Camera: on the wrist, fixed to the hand. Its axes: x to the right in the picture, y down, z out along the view.
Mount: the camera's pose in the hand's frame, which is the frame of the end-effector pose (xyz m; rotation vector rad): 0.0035 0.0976 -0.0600 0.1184 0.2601 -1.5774
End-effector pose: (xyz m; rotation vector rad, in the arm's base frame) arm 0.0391 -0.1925 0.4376 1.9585 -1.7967 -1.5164
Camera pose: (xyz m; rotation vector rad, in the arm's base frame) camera 0.0101 -0.2571 0.5277 -2.4564 -0.0600 0.7149
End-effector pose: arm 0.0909 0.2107 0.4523 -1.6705 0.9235 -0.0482
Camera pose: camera 0.0115 0.1581 0.3886 -1.8971 -0.4187 -1.3462
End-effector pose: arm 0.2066 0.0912 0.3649 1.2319 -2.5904 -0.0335
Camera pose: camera 0.1457 0.1565 0.4368 2.6648 -0.8711 -0.0204
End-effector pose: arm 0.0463 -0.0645 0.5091 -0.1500 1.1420 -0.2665
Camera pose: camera 0.0059 0.0291 0.4567 -0.9258 1.0345 -1.7746
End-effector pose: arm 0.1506 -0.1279 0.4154 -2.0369 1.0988 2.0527
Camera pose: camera 0.1528 -0.2325 0.4623 -1.9157 -0.4401 0.8515
